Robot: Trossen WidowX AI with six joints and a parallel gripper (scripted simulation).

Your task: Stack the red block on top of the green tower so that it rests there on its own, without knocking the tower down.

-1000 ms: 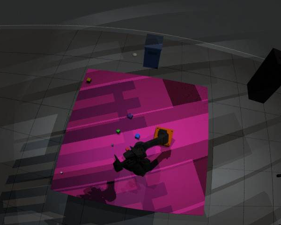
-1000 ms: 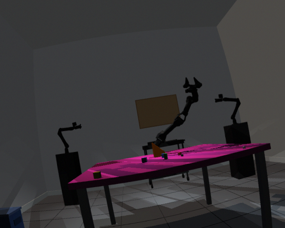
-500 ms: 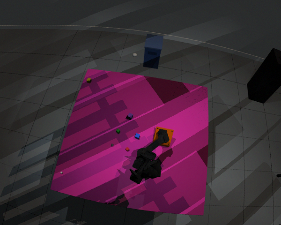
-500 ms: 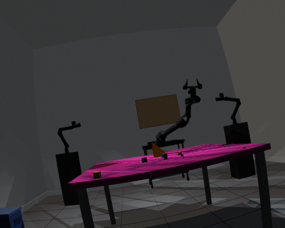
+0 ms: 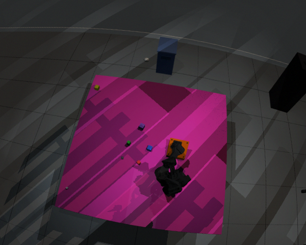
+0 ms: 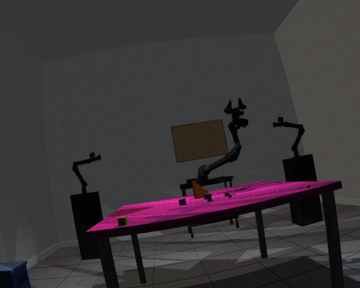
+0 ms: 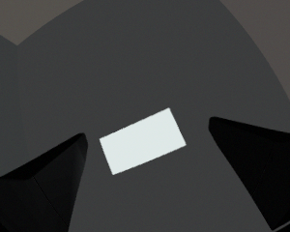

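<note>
The red block is 180 mm ahead of my gripper tip, 230 mm to the right of it and 690 mm below it. Also, from my gripper tip: small white piece 670 mm ahead, 130 mm to the left, 690 mm below; then blue block 120 mm ahead, 360 mm to the right, 680 mm below; then purple block 230 mm ahead, 530 mm to the right, 680 mm below.
</note>
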